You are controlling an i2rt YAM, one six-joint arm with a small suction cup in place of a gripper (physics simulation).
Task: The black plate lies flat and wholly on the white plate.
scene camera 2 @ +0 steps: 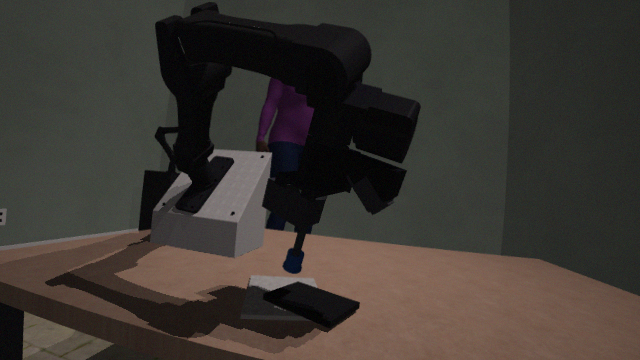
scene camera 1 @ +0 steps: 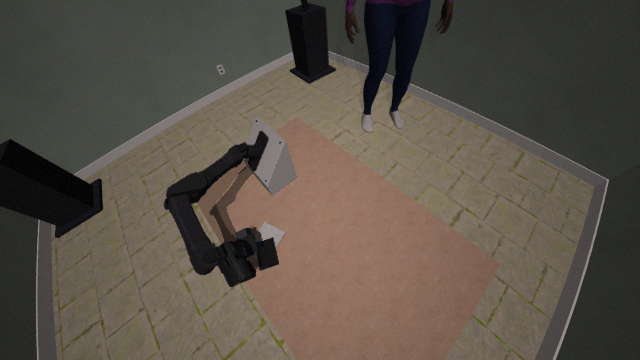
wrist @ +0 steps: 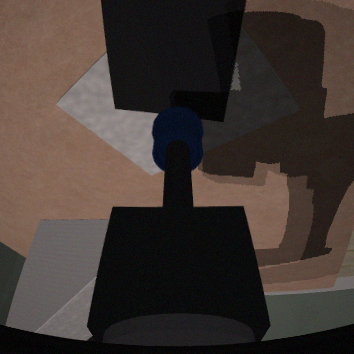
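Note:
The black plate lies across part of the white plate and sticks out past its edge over the table, turned relative to it. I cannot tell for sure whether it is slightly tilted. The white plate lies flat on the table; part of it is in the arm's shadow. My gripper, a blue suction cup, is open and holds nothing. It is above the plates, with a gap below it in the scene camera 2 view. In the wrist view it overlaps the black plate's near edge.
The light grey sloped block that carries the arm's base stands on the tan table, behind the plates in the scene camera 2 view. A person stands beyond the table.

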